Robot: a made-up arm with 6 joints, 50 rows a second.
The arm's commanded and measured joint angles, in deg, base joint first. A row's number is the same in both.
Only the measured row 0 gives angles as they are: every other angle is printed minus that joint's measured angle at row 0.
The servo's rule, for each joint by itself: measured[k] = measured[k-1] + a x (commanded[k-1-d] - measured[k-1]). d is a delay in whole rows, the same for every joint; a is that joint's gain. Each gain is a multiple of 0.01, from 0.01 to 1. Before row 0 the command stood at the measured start. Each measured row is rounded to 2 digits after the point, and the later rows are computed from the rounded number. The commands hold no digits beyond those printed.
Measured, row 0: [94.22 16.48 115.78 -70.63 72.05 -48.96]
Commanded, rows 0 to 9: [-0.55 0.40 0.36 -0.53 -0.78 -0.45]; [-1.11 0.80 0.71 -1.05 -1.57 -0.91]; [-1.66 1.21 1.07 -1.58 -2.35 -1.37]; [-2.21 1.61 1.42 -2.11 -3.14 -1.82]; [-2.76 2.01 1.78 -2.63 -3.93 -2.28]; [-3.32 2.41 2.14 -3.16 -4.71 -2.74]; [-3.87 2.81 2.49 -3.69 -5.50 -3.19]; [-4.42 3.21 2.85 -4.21 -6.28 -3.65]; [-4.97 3.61 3.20 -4.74 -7.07 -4.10]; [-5.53 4.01 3.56 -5.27 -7.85 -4.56]
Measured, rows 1 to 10: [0.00 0.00 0.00 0.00 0.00 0.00]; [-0.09 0.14 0.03 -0.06 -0.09 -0.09]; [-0.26 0.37 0.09 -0.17 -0.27 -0.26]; [-0.50 0.66 0.18 -0.33 -0.52 -0.49]; [-0.79 0.99 0.29 -0.53 -0.83 -0.77]; [-1.12 1.35 0.42 -0.76 -1.20 -1.09]; [-1.49 1.72 0.57 -1.02 -1.62 -1.44]; [-1.89 2.10 0.74 -1.31 -2.09 -1.81]; [-2.32 2.49 0.93 -1.63 -2.59 -2.20]; [-2.77 2.88 1.13 -1.97 -3.13 -2.60]
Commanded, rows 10 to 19: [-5.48 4.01 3.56 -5.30 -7.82 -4.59]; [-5.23 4.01 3.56 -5.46 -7.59 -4.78]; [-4.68 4.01 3.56 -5.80 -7.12 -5.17]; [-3.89 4.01 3.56 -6.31 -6.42 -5.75]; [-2.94 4.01 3.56 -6.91 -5.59 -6.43]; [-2.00 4.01 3.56 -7.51 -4.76 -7.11]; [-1.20 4.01 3.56 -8.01 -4.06 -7.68]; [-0.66 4.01 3.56 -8.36 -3.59 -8.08]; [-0.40 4.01 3.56 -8.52 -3.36 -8.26]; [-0.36 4.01 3.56 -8.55 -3.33 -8.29]
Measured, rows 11 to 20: [-3.24 3.28 1.35 -2.33 -3.70 -3.01]; [-3.62 3.54 1.55 -2.66 -4.19 -3.34]; [-3.89 3.70 1.73 -2.97 -4.60 -3.64]; [-4.02 3.81 1.89 -3.28 -4.90 -3.96]; [-4.00 3.88 2.04 -3.61 -5.08 -4.34]; [-3.82 3.93 2.18 -3.97 -5.14 -4.78]; [-3.51 3.96 2.30 -4.36 -5.09 -5.27]; [-3.12 3.98 2.41 -4.76 -4.97 -5.78]; [-2.70 3.99 2.51 -5.16 -4.80 -6.26]; [-2.31 4.00 2.60 -5.53 -4.63 -6.68]
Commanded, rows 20 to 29: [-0.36 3.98 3.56 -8.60 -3.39 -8.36]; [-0.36 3.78 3.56 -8.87 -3.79 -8.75]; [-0.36 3.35 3.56 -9.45 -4.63 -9.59]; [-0.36 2.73 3.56 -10.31 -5.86 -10.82]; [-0.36 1.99 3.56 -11.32 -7.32 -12.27]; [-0.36 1.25 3.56 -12.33 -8.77 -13.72]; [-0.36 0.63 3.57 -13.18 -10.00 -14.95]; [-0.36 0.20 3.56 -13.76 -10.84 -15.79]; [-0.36 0.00 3.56 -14.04 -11.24 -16.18]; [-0.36 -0.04 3.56 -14.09 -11.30 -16.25]
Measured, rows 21 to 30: [-1.98 4.00 2.69 -5.86 -4.47 -7.02]; [-1.70 3.99 2.77 -6.16 -4.34 -7.30]; [-1.47 3.92 2.84 -6.46 -4.27 -7.60]; [-1.28 3.72 2.90 -6.79 -4.31 -8.02]; [-1.12 3.37 2.96 -7.18 -4.50 -8.61]; [-0.99 2.89 3.01 -7.64 -4.84 -9.38]; [-0.88 2.32 3.06 -8.16 -5.31 -10.29]; [-0.79 1.73 3.11 -8.71 -5.87 -11.27]; [-0.72 1.19 3.15 -9.27 -6.47 -12.22]; [-0.66 0.77 3.19 -9.79 -7.04 -13.05]
